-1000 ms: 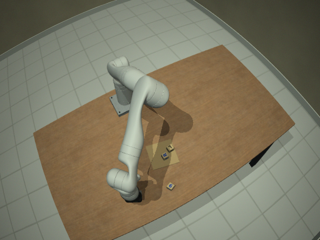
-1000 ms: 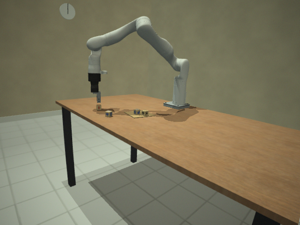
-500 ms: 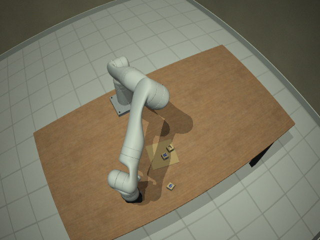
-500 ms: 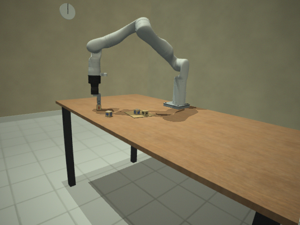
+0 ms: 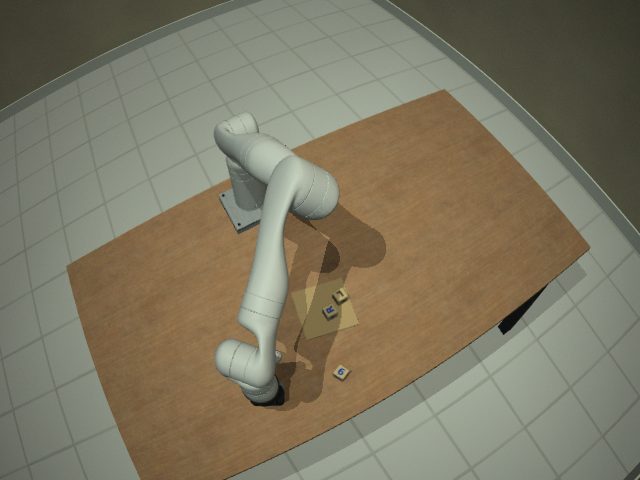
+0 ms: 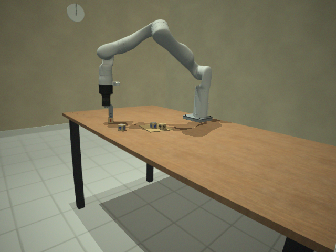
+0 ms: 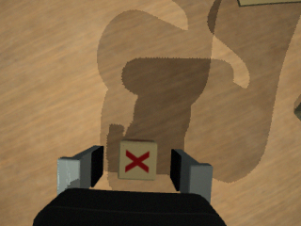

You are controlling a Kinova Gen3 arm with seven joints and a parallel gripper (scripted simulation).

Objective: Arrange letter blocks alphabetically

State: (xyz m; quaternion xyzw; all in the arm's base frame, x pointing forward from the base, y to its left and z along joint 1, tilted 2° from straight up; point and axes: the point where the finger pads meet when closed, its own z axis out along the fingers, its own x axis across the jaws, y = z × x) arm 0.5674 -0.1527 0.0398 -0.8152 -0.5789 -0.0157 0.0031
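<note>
My gripper is now 21 cm to the right of the mat, 17 cm past it and 5 cm above it. From my hand the other things lie so: block (18 cm to the left, 4 cm below, 1 cm ahead).
</note>
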